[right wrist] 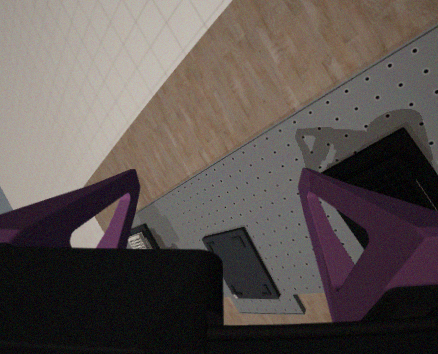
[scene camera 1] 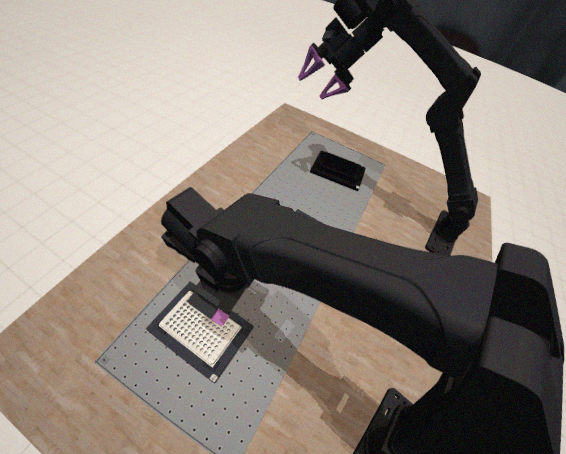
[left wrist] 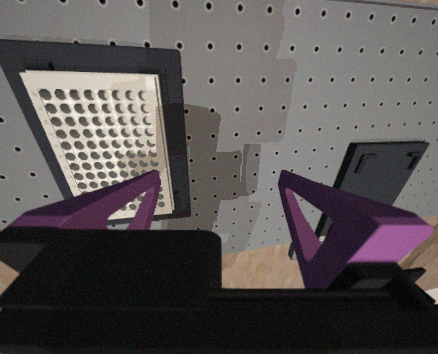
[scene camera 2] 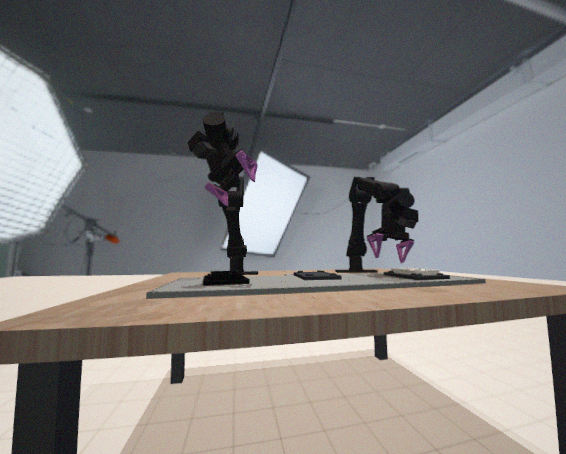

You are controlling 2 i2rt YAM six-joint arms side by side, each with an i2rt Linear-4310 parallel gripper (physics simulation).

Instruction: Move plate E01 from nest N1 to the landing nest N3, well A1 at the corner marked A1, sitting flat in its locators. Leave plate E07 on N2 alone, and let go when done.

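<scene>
A white well plate [scene camera 1: 197, 332] [scene camera 2: 415, 271] [right wrist: 137, 241] sits in a dark nest [scene camera 1: 182, 351] [left wrist: 177, 125]. A black plate [scene camera 1: 339, 170] [scene camera 2: 226, 278] sits in the black nest at the other end of the board. An empty dark nest [scene camera 2: 317, 275] [left wrist: 372, 175] [right wrist: 242, 265] with corner locators lies between them, hidden by the left arm in scene camera 1. Plate and nest labels are not readable. My left gripper [scene camera 2: 390, 259] [left wrist: 219, 176] is open and empty, above and beside the white plate. My right gripper [scene camera 1: 311, 88] [scene camera 2: 240, 193] [right wrist: 219, 177] is open and empty, high above the black plate's end.
A grey perforated board [scene camera 1: 165, 385] [scene camera 2: 270, 288] carries all three nests on a wooden table [scene camera 1: 60, 345] [scene camera 2: 280, 325]. A small white corner mark [scene camera 1: 213, 378] shows on the white plate's nest. The left arm stretches low across the board's middle in scene camera 1.
</scene>
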